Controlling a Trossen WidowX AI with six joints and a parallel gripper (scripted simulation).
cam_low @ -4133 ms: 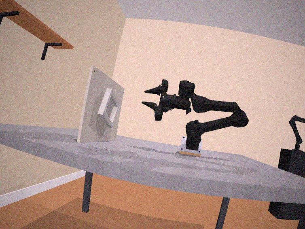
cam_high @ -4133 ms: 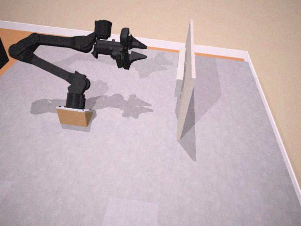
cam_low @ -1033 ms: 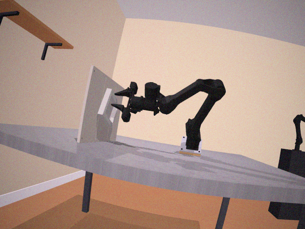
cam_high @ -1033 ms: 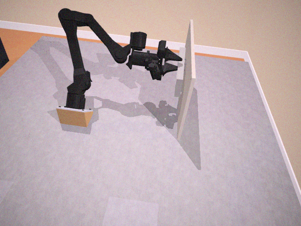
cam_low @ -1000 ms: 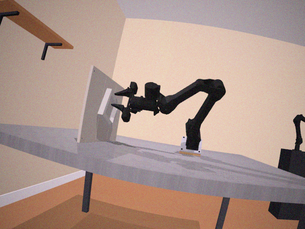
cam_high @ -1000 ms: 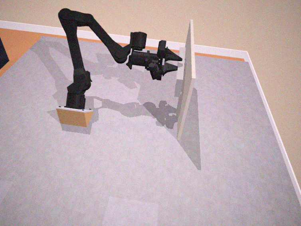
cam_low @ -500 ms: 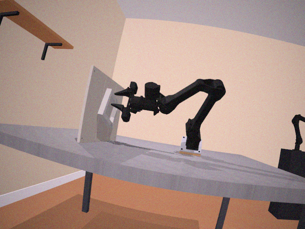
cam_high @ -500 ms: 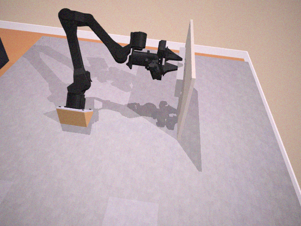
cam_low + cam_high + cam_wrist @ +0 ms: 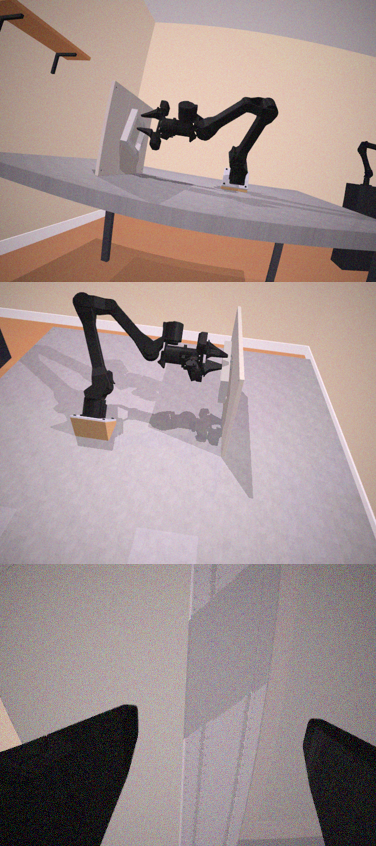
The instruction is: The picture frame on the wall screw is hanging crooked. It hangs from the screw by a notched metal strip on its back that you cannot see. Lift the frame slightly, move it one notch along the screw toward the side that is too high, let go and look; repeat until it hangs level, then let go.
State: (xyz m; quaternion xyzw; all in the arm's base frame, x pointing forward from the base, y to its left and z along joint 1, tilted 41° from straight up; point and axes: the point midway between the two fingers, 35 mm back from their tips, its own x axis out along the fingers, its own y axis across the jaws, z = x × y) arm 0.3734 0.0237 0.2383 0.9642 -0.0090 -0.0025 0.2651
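Right now my gripper tip is 10 mm short of the pale picture frame, 10 mm to the right of it and 50 mm above it. Round my gripper tip: cream wall board (20 mm ahead, 60 mm below).
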